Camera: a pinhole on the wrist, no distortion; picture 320 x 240 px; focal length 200.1 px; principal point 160.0 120.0 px. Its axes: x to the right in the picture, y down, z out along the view. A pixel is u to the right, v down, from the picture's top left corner.
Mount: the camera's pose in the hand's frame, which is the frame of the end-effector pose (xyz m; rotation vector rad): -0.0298 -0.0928 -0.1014 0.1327 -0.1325 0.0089
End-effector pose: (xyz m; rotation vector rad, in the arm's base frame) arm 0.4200 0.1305 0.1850 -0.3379 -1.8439 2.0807
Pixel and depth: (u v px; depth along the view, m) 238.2 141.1 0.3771
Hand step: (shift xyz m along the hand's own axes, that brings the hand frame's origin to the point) 0.0661 -0.1033 0.2938
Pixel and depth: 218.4 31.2 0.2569
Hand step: 0.0128 -0.2398 0.1459
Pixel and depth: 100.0 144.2 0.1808
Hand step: -0.1076 -0.0951 0.0719
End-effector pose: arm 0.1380 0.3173 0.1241 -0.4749 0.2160 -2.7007
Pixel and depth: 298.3 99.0 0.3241
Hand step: 0.1503 -0.1694 0.2422
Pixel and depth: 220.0 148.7 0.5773
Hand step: 0.0646 -0.0872 0.4996
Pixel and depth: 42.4 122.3 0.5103
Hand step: -0.3941 -0.1546 0.3610
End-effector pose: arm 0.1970 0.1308 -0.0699 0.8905 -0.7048 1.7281
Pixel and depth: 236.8 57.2 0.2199
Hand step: 0.0262 -0.1903 0.1167
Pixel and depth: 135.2 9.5 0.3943
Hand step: -0.1261 -0.3609 0.2509
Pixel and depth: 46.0 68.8 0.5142
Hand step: -0.3853 -0.2914 0.3477
